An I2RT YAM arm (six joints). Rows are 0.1 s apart.
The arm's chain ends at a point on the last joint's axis. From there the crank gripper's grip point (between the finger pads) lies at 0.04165 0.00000 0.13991 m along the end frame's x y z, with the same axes.
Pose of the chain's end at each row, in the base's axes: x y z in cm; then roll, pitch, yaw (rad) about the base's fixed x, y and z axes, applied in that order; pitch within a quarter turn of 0, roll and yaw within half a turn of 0:
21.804 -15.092 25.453 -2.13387 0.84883 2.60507
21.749 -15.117 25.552 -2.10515 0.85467 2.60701
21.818 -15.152 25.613 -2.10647 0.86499 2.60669
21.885 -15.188 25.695 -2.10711 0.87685 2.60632
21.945 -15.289 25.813 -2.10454 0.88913 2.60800
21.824 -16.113 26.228 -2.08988 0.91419 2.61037
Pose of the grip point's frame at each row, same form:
18.208 -26.719 17.392 -2.13387 0.84883 2.60507
17.887 -26.823 17.733 -2.10515 0.85467 2.60701
18.037 -26.896 17.811 -2.10647 0.86499 2.60669
18.186 -26.977 17.921 -2.10711 0.87685 2.60632
18.318 -27.136 18.094 -2.10454 0.88913 2.60800
18.218 -28.084 18.692 -2.08988 0.91419 2.61037

